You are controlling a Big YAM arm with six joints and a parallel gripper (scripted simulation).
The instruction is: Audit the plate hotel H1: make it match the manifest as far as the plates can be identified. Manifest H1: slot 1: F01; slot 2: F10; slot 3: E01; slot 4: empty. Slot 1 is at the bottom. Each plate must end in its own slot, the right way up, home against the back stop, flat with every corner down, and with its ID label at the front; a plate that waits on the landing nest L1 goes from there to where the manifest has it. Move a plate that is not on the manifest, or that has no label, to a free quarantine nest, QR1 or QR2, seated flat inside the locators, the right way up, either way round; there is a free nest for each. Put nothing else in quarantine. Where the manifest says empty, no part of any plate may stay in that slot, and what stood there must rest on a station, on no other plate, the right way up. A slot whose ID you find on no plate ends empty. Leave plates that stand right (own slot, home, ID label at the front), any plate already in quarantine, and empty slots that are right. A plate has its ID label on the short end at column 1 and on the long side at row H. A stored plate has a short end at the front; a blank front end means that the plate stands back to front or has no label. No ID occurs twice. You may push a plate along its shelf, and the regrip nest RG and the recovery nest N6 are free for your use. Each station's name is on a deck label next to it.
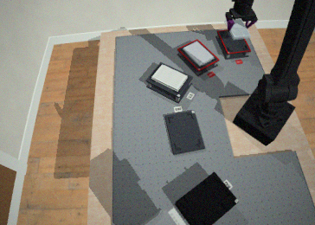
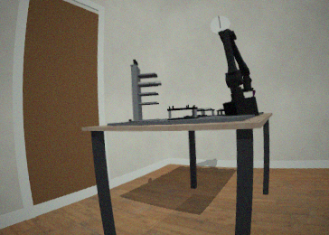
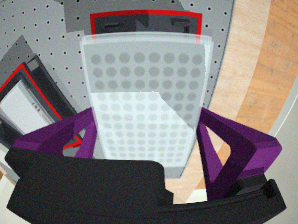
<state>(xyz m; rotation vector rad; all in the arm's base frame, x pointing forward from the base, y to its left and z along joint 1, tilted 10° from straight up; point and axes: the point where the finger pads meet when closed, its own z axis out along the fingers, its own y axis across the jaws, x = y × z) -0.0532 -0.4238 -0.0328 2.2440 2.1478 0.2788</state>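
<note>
Now: hand 80 mm above the red-framed nest. Round my hand: pale plate 200 mm ahead, 70 mm below, 60 mm to the left; then L1 label 290 mm ahead, 250 mm to the left, 120 mm below; then red-edged nest 200 mm ahead, 80 mm below, 60 mm to the left.
</note>
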